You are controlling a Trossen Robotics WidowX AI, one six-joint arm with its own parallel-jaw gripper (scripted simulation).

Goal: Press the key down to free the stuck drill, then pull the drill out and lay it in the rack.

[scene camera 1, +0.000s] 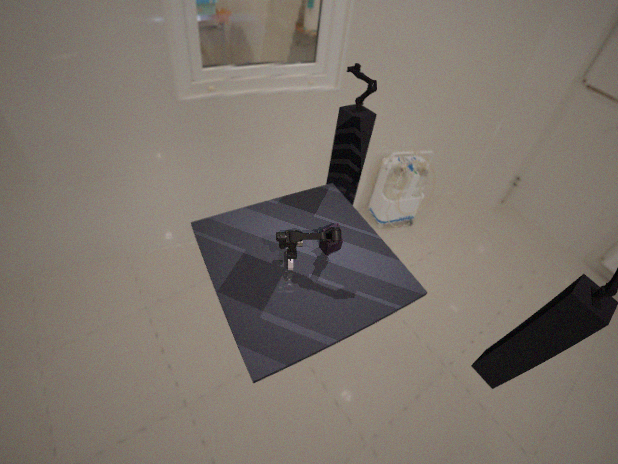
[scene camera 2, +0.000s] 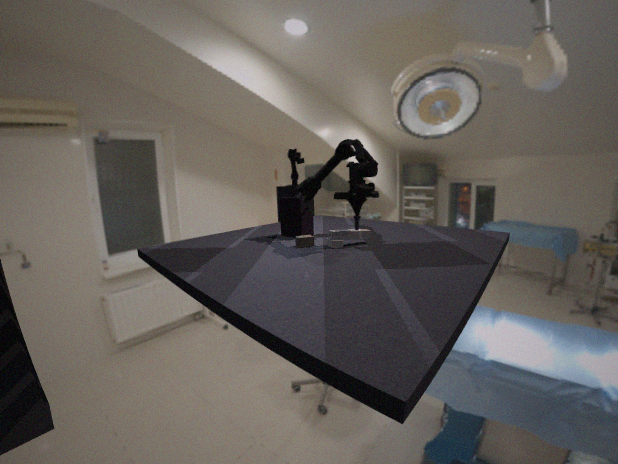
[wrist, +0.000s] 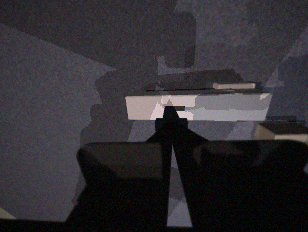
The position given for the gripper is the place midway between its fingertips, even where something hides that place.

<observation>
In view: the gripper (scene camera 2: 357, 216) and a block (wrist: 236, 101).
The gripper shows as well in the wrist view (wrist: 171, 125).
</observation>
